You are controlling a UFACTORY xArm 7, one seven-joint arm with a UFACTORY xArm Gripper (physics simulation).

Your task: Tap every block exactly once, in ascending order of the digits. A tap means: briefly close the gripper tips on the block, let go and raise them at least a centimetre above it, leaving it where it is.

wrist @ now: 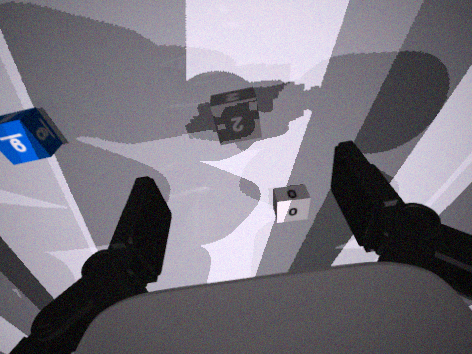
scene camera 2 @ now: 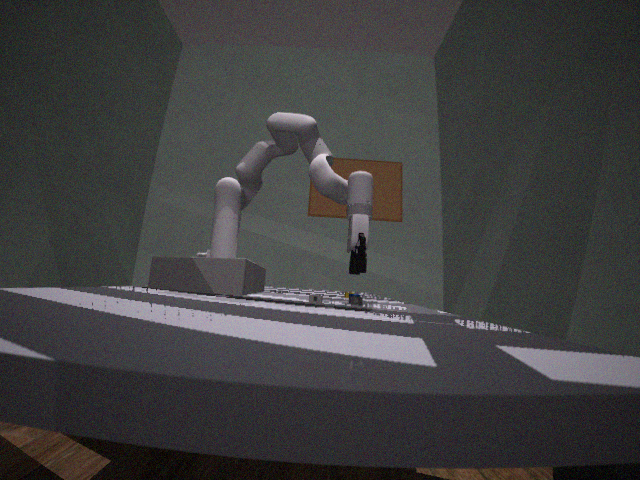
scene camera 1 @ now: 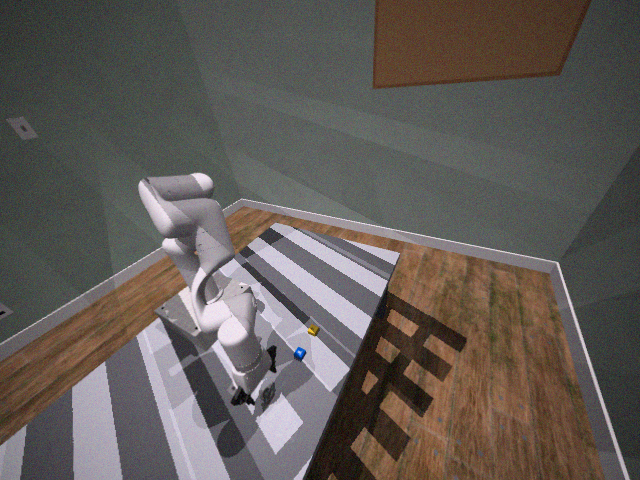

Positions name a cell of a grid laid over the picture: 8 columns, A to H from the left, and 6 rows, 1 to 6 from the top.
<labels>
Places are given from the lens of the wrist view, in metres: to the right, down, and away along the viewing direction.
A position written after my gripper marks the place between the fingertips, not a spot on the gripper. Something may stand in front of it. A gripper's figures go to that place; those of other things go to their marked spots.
my gripper (wrist: E4): 0.01, 0.00, 0.12
grey block marked 2 (wrist: E2): 0.00, -0.04, 0.17
</labels>
